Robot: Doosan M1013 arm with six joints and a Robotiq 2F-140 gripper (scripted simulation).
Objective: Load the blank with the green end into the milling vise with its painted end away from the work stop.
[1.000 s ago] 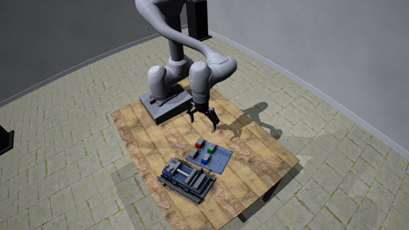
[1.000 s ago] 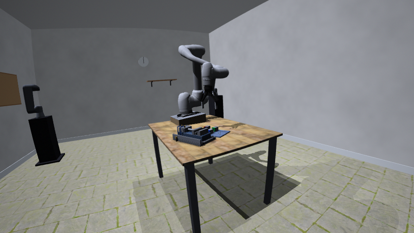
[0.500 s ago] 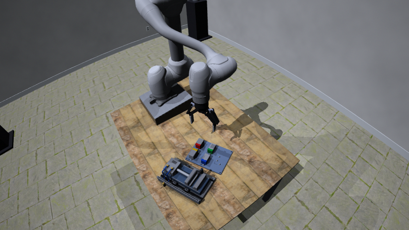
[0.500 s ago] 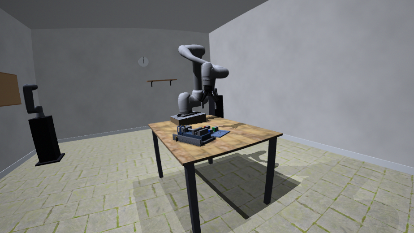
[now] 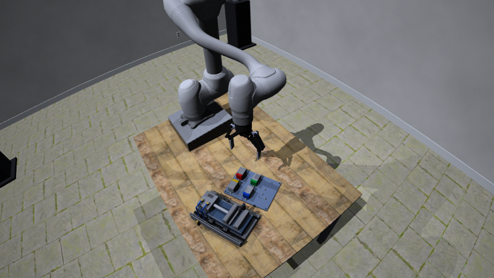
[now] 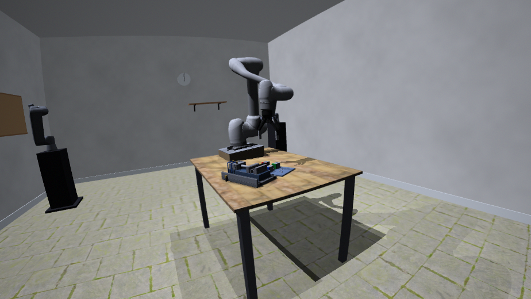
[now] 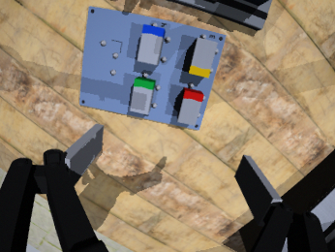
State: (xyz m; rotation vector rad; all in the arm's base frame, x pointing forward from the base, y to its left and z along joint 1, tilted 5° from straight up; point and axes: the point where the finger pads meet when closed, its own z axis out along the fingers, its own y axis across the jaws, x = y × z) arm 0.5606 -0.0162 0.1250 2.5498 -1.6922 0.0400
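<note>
My hand is 19 cm above the red-ended blank, 3 cm past it and 2 cm to the left of it. Also, from my hand: yellow-ended blank 19 cm below, 10 cm to the right, 1 cm ahead; blue-ended blank 19 cm below, 9 cm ahead, 7 cm to the right; work stop rod 18 cm ahead, 17 cm to the right, 13 cm below.
</note>
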